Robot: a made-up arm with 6 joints. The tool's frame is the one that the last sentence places.
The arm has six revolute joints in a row. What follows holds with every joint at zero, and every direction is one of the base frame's.
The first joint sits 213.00 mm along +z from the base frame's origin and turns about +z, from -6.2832 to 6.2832 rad.
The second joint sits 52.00 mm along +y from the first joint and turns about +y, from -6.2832 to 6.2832 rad.
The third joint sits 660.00 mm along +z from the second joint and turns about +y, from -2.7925 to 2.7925 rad.
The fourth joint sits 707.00 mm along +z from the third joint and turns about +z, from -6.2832 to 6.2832 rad.
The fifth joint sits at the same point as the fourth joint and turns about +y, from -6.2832 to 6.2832 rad.
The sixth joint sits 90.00 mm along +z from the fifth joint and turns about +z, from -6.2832 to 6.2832 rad.
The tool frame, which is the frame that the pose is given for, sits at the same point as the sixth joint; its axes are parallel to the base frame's.
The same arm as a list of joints. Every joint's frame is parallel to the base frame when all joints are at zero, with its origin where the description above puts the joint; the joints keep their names.
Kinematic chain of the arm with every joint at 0, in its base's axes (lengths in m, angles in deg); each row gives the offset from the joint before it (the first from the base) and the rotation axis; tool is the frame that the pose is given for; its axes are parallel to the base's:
joint 1: xyz 0.0000 0.0000 0.2130 axis +z
joint 2: xyz 0.0000 0.0520 0.0000 axis +y
joint 3: xyz 0.0000 0.0000 0.6600 axis +y
joint 4: xyz 0.0000 0.0000 0.7070 axis +z
joint 5: xyz 0.0000 0.0000 0.0000 axis +y
joint 6: xyz 0.0000 0.0000 0.0900 axis +z
tool: xyz 0.0000 0.0000 0.0000
Joint limits (deg, base to tool): -360.00..360.00 -360.00..360.00 -160.00..160.00 -360.00..360.00 -360.00..360.00 -360.00..360.00

